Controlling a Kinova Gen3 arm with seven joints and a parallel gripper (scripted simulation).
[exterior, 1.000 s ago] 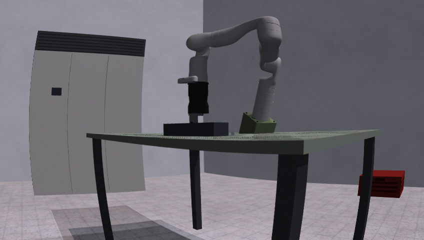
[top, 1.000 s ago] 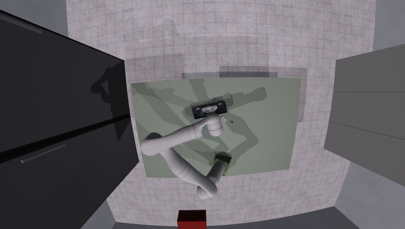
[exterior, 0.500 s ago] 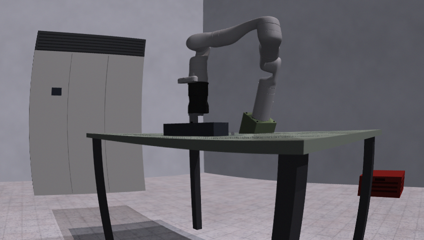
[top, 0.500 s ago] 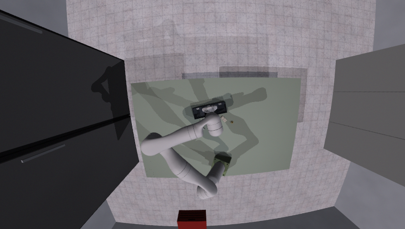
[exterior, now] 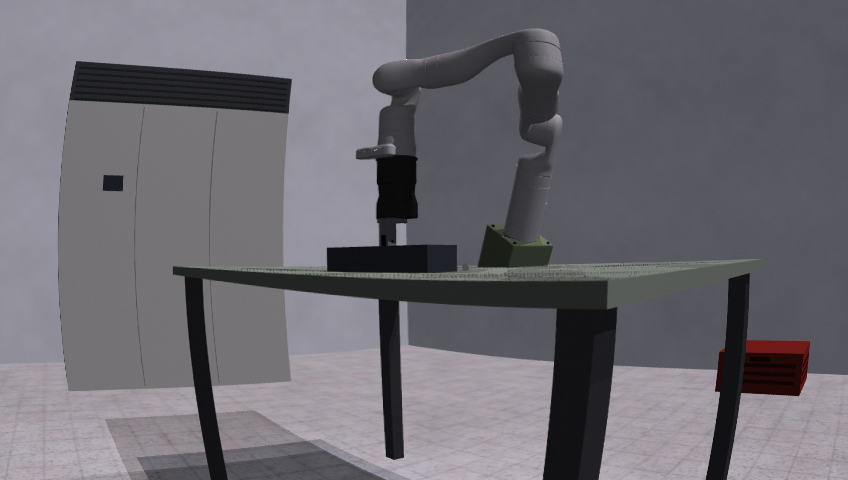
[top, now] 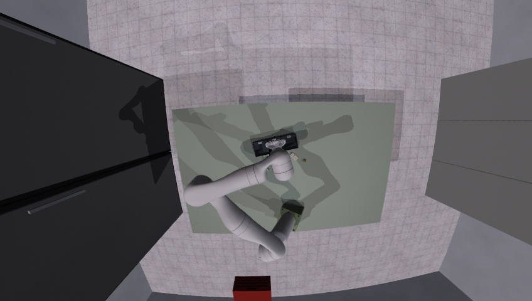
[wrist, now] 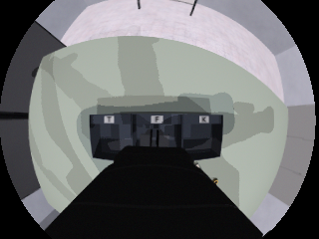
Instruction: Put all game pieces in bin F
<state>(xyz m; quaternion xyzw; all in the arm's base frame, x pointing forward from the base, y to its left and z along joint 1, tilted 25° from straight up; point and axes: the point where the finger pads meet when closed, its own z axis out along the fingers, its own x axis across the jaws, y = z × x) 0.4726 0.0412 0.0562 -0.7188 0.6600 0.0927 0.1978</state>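
Right now the black bin row is 10 mm to the right of my hand and 30 mm below it. From my hand the other things lie so: red piece: 100 mm behind, 70 mm to the right, 40 mm below; then pale tile: 80 mm behind, 110 mm to the right, 40 mm below; then blue piece: 90 mm behind, 40 mm to the left, 40 mm below.
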